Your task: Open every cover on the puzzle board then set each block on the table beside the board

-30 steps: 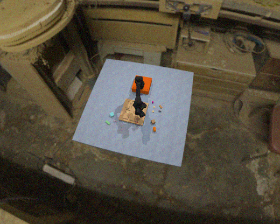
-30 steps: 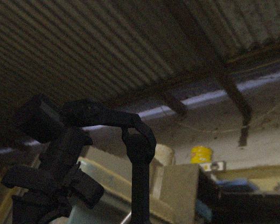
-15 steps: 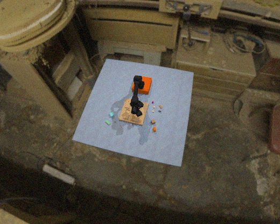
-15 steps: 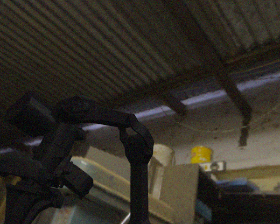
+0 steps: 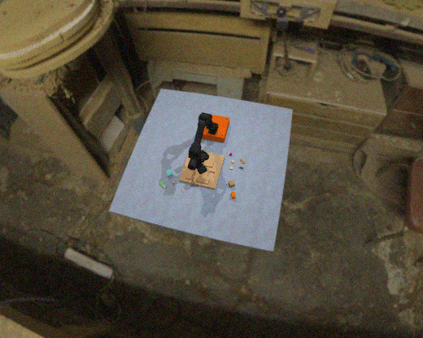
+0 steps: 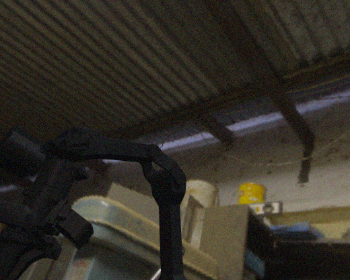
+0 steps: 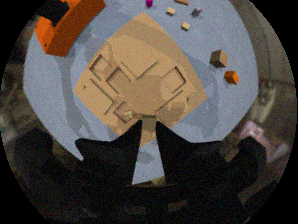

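Now: gripper tip 90 mm above the tan puzzle board, 40 mm past it and 10 mm to the left of it. From my gripper tip the other things lie so: magenta piece 250 mm behind, 160 mm to the left, 100 mm below; then brown block 270 mm to the left, 90 mm below, 10 mm behind; then cyan block 230 mm to the right, 100 mm below, 100 mm ahead.
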